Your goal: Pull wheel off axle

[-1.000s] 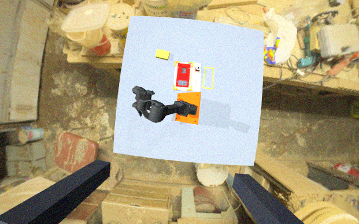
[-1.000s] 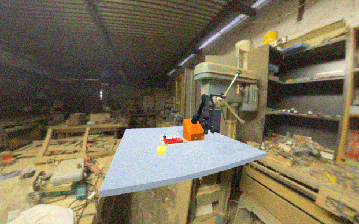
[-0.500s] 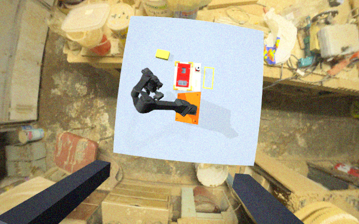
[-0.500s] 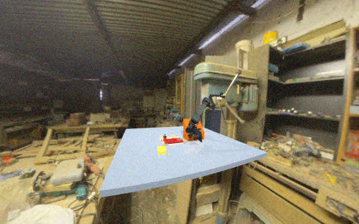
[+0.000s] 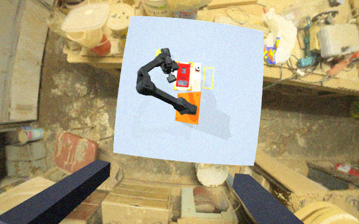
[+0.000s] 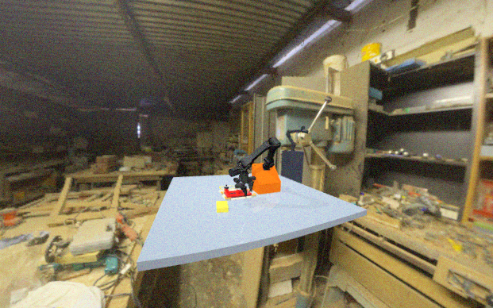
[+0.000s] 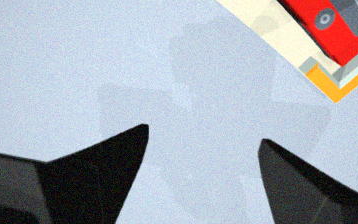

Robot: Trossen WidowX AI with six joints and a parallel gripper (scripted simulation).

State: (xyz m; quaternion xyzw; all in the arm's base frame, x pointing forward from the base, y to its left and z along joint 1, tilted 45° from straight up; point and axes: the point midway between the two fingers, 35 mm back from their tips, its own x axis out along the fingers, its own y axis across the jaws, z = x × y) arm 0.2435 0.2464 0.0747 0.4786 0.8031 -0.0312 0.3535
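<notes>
The wheel is 240 mm to the right of my gripper tip, 120 mm ahead of it and 20 mm below it. Round my gripper tip: yellow block 210 mm ahead, 80 mm to the left, 50 mm below.
</notes>
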